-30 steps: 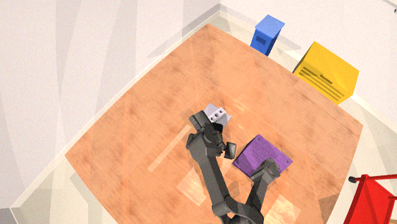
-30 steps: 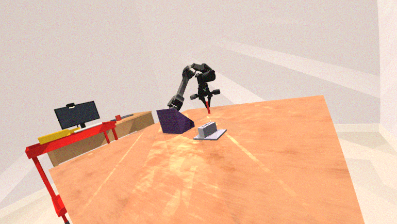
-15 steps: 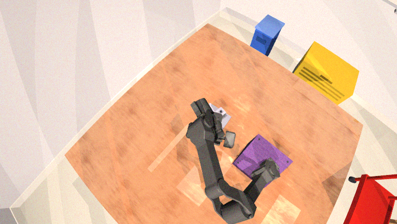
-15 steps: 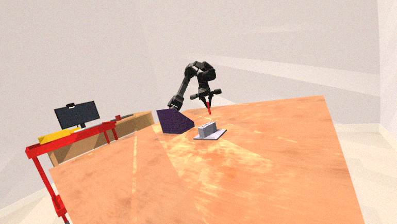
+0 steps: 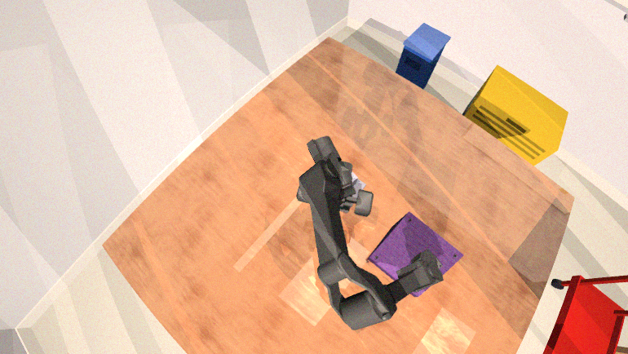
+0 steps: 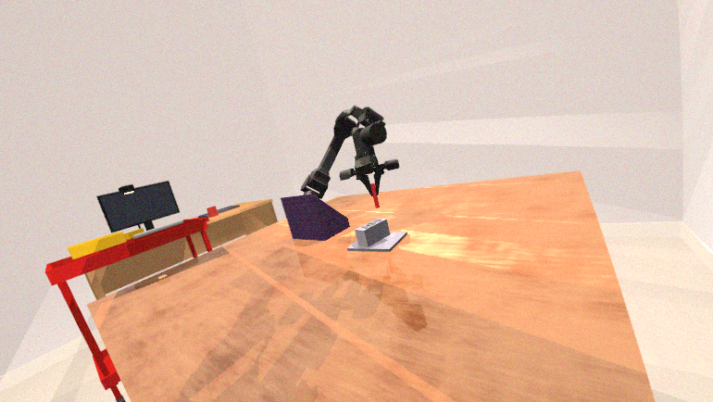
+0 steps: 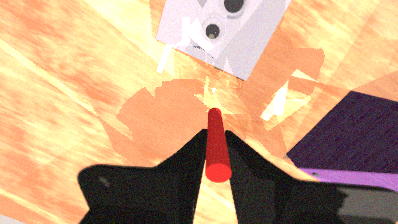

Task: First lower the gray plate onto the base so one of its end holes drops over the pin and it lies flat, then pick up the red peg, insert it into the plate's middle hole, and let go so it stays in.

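The gray plate lies 9 cm to the right of my gripper tip, 7 cm below it and 5 cm ahead of it. From my gripper tip the other things lie so: flat gray base (11 cm below, 8 cm to the right, 5 cm ahead); red peg (right at my gripper tip).
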